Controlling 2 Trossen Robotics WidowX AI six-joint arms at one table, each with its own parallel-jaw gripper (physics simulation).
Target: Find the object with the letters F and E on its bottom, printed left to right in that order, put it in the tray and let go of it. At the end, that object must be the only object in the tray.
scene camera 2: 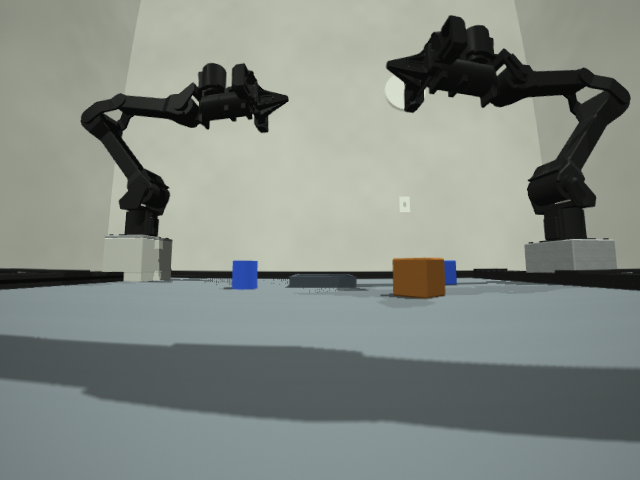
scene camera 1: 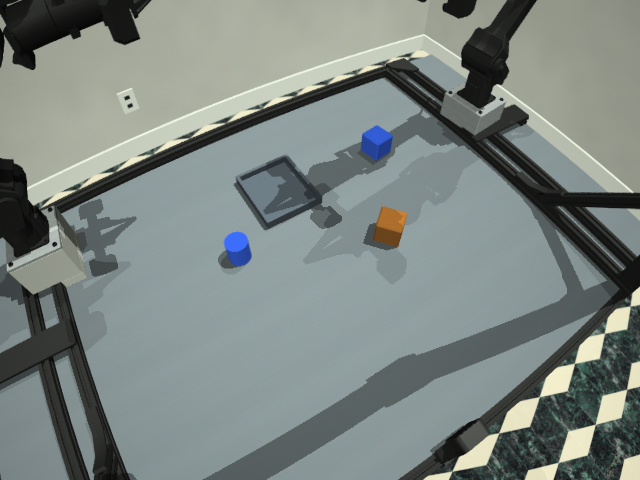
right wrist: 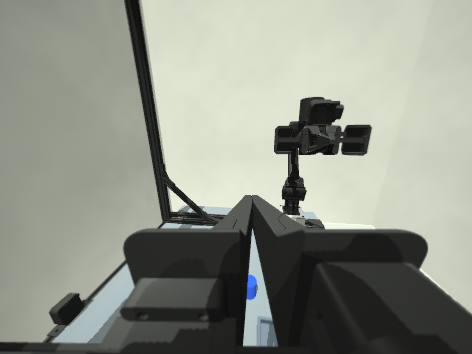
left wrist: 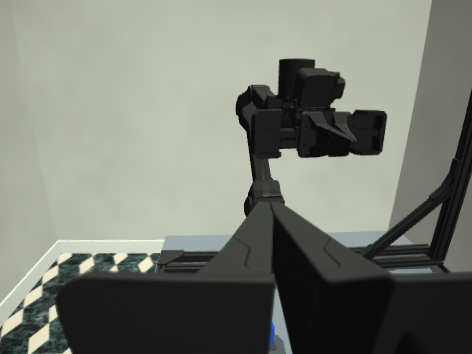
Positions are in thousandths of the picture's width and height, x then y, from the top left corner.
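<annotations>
Orange cube: visible in scene camera 1 (610, 468) and in scene camera 2 (663, 580). In the left wrist view the cube is out of frame; in the right wrist view the cube is out of frame.
</annotations>
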